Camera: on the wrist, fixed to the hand. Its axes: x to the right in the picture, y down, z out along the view.
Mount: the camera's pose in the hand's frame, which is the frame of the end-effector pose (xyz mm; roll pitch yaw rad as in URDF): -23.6 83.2 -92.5 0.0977 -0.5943 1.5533
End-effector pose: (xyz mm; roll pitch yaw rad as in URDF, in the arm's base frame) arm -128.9 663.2 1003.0 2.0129 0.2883 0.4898
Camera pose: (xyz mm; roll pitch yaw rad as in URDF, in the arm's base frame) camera -142.7 710.3 1119.7 2.8900 -0.5053 -0.8987
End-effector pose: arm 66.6 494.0 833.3 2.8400 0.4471 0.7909
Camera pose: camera 123.0 477.1 945.4 2.7688 0.2697 -0.8960
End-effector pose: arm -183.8 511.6 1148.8 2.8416 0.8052 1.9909
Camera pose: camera -162.7 592.3 1244.1 2.4044 0.2131 0.2149
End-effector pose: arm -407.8 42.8 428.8 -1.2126 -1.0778 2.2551
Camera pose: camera -417.7 145.8 355.8 -1.0718 0.2646 -3.0230
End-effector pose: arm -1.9 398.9 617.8 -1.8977 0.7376 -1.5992
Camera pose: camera -114.7 452.6 597.3 1.3714 0.8088 1.1496
